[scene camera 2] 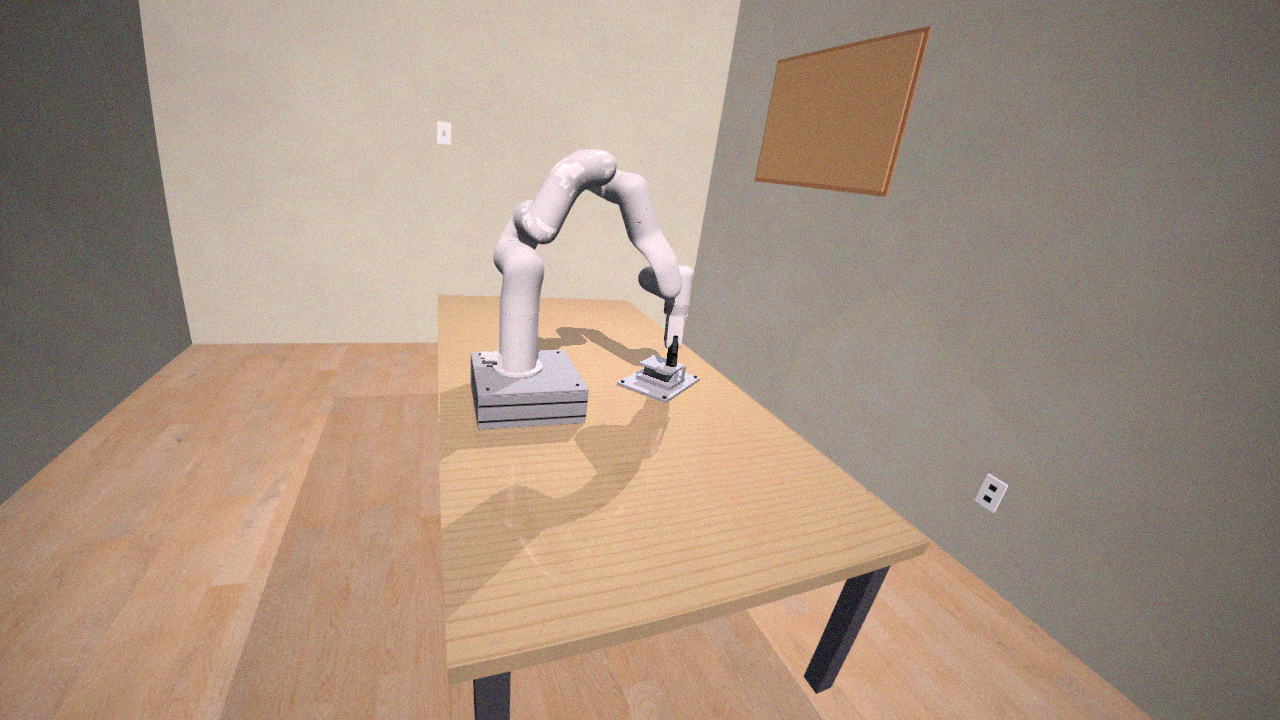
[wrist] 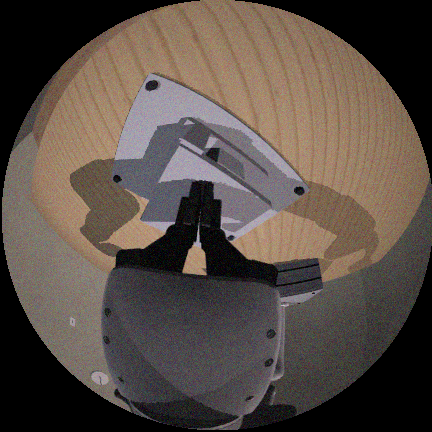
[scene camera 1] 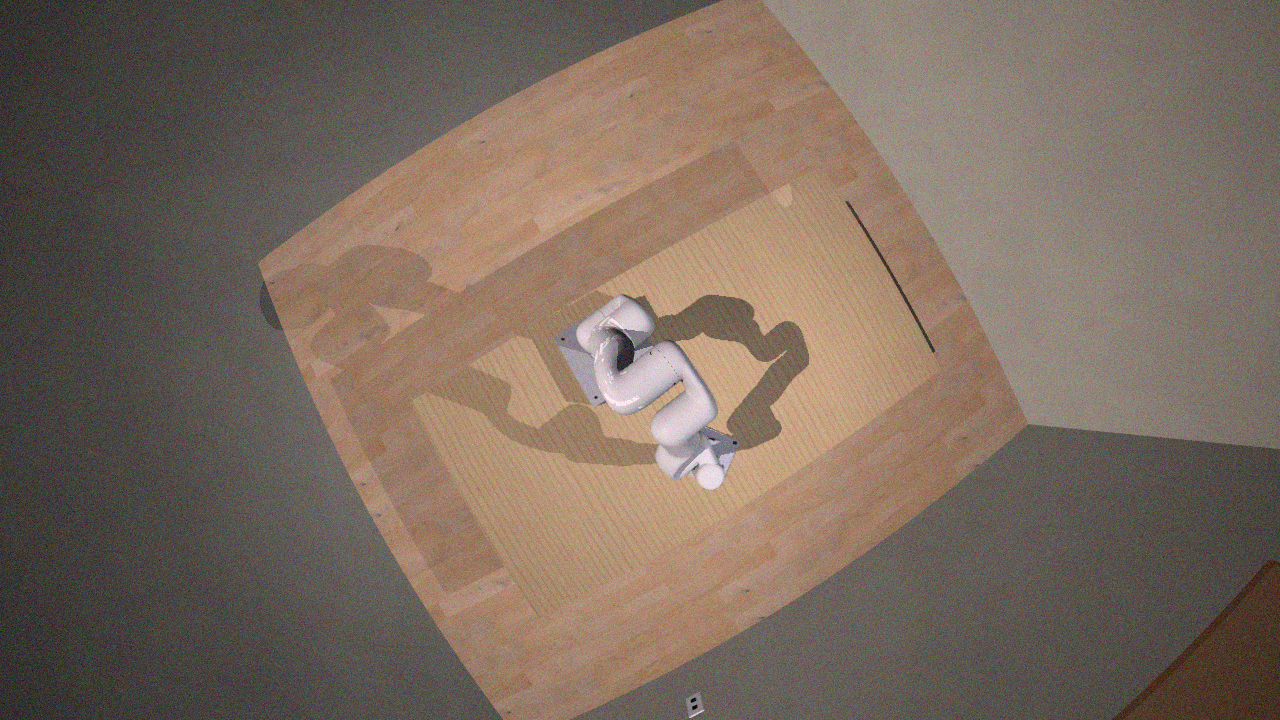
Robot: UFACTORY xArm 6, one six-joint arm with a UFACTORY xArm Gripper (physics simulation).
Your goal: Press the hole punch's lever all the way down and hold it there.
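Places are measured from the arm's base along level axes (x back, y right, z up), in metres.
Pixels of known places: gripper, between the fingertips: [scene camera 2: 671, 365] [wrist: 202, 194]; arm's base, origin of its link: [scene camera 2: 517, 367].
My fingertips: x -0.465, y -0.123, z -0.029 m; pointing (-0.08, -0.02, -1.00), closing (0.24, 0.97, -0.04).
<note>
Ahead of a thing's pixels: the offset from my fingertips to its middle. Level surfaces: height alone.
The hole punch is a grey device on a flat light-grey base plate @(dx +0.022, dy -0.016, dz -0.058 m) [scene camera 1: 726, 445] [scene camera 2: 633, 384] [wrist: 136, 117], with dark round spots at its corners. Its lever @(dx +0.025, dy -0.013, dz -0.004 m) [scene camera 2: 651, 360] [wrist: 182, 165] is a wide light-grey plate above the base, partly in the arm's shadow. My gripper [scene camera 2: 671, 365] [wrist: 202, 194] is shut and empty, pointing down with its black fingertips at the lever's top face, and seems to touch it. The fingers hide part of the lever in the wrist view. Any gap left under the lever is too small to tell. The arm hides most of the punch in scene camera 1's view.
The punch stands on the wooden table @(dz -0.064 m) [scene camera 1: 554, 546] [scene camera 2: 644, 537] [wrist: 300, 80]. The arm's grey block base [scene camera 1: 578, 362] [scene camera 2: 532, 407] [wrist: 299, 274] stands on the table beside the punch. A long table edge runs past the punch on the side away from the arm's base.
</note>
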